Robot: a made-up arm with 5 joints. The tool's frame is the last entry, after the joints. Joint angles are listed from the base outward. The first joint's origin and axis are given. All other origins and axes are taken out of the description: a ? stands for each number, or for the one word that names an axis. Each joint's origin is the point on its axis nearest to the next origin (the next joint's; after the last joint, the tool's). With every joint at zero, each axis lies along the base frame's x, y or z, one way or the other. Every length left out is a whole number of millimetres.
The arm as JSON. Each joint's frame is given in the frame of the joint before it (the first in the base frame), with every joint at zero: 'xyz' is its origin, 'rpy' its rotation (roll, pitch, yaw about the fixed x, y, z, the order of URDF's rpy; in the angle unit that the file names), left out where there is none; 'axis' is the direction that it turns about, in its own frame. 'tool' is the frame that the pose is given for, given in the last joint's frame.
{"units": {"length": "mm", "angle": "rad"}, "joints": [
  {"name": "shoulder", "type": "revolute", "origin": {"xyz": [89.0, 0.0, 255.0]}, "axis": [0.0, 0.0, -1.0]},
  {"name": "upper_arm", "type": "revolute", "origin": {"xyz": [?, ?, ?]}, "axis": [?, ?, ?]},
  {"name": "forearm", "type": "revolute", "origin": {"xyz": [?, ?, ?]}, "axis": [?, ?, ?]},
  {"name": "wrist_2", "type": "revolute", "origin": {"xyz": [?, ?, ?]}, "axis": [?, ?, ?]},
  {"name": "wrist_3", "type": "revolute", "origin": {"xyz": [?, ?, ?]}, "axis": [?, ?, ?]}
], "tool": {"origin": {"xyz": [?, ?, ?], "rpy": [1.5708, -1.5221, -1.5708]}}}
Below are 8 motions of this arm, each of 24 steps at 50 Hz.
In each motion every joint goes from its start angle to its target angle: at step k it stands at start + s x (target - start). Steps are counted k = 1, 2, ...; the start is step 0. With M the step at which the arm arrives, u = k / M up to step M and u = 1 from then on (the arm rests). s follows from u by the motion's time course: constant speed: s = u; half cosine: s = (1 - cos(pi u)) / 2; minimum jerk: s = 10 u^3 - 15 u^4 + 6 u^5.
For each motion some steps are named. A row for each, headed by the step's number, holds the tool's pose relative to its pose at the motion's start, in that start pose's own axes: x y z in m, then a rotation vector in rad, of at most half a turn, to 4 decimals.
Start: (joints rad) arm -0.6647 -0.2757 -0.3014 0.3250 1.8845
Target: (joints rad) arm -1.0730 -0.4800 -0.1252 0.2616 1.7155
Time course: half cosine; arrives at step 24
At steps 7, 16, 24:
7: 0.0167 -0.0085 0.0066 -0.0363 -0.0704 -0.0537
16: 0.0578 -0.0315 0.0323 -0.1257 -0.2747 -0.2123
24: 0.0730 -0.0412 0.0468 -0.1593 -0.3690 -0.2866

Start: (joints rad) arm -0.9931 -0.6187 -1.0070 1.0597 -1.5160
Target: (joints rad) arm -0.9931 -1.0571 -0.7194 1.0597 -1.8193
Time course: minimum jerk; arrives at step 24
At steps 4, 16, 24:
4: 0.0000 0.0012 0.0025 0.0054 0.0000 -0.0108
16: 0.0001 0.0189 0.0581 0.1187 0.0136 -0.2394
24: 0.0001 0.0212 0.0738 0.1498 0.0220 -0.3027

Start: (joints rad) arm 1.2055 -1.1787 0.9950 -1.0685 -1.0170
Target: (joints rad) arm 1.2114 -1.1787 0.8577 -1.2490 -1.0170
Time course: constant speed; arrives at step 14
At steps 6, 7, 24:
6: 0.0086 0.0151 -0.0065 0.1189 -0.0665 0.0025
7: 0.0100 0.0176 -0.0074 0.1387 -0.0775 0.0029
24: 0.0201 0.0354 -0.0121 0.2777 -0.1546 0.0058

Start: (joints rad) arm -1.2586 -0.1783 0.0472 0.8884 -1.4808
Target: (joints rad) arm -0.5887 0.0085 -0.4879 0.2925 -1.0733
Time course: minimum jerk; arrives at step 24
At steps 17, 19, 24:
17: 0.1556 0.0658 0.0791 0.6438 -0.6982 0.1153
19: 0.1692 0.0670 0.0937 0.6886 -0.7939 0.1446
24: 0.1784 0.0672 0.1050 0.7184 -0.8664 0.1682

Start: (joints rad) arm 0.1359 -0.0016 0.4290 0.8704 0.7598
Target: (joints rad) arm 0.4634 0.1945 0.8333 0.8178 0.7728
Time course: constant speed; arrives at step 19
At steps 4, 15, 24:
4: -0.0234 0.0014 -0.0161 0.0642 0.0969 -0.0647
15: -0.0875 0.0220 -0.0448 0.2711 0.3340 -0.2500
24: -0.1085 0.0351 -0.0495 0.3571 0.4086 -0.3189

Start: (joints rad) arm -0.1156 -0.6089 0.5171 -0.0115 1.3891
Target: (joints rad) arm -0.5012 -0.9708 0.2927 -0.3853 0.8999
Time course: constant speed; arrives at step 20
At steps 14, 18, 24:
14: 0.0636 -0.0944 0.0707 -0.5217 -0.4942 -0.4447
18: 0.0697 -0.1176 0.1014 -0.6450 -0.6590 -0.5917
24: 0.0702 -0.1281 0.1177 -0.7028 -0.7445 -0.6672

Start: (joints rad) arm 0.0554 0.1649 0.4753 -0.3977 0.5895
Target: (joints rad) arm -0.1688 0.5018 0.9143 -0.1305 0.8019
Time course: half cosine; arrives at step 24
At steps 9, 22, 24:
9: -0.0455 0.0487 0.0104 0.2284 0.2357 0.0923
22: -0.1322 0.1217 0.0885 0.7513 0.7181 0.3476
24: -0.1340 0.1227 0.0912 0.7648 0.7299 0.3547

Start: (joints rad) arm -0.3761 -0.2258 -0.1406 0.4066 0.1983
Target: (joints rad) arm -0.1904 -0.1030 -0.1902 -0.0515 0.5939
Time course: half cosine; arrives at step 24
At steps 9, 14, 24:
9: 0.0056 -0.0163 -0.0055 -0.0810 -0.1042 0.1230
14: 0.0110 -0.0336 -0.0088 -0.1784 -0.2019 0.2570
24: 0.0164 -0.0537 -0.0095 -0.3066 -0.3002 0.4179

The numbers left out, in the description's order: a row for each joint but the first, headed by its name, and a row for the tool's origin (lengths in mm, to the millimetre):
upper_arm: xyz 28.0 11.0 0.0, axis 0.0 1.0 0.0
forearm: xyz 29.0 0.0 116.0, axis 0.0 1.0 0.0
wrist_2: xyz 149.0 0.0 6.0, axis 0.0 1.0 0.0
wrist_3: xyz 93.0 0.0 0.0, axis -1.0 0.0 0.0
tool: xyz 0.0 0.0 0.0

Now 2 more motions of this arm.
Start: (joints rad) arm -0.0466 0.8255 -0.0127 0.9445 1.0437
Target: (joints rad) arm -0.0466 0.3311 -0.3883 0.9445 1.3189
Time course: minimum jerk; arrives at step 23
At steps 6, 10, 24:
6: 0.0068 -0.0105 0.0185 -0.0850 -0.0533 0.0317
10: 0.0187 -0.0288 0.0656 -0.2858 -0.1650 0.1034
24: 0.0234 -0.0360 0.1921 -0.7902 -0.3703 0.2576

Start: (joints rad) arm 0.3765 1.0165 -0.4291 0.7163 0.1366
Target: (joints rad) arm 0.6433 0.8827 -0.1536 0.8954 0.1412
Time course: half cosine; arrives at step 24
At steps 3, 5, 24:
3: -0.0019 -0.0028 0.0000 -0.0015 0.0124 -0.0096
5: -0.0053 -0.0075 0.0002 -0.0039 0.0336 -0.0262
24: -0.0585 -0.0604 0.0088 0.0003 0.3201 -0.2619

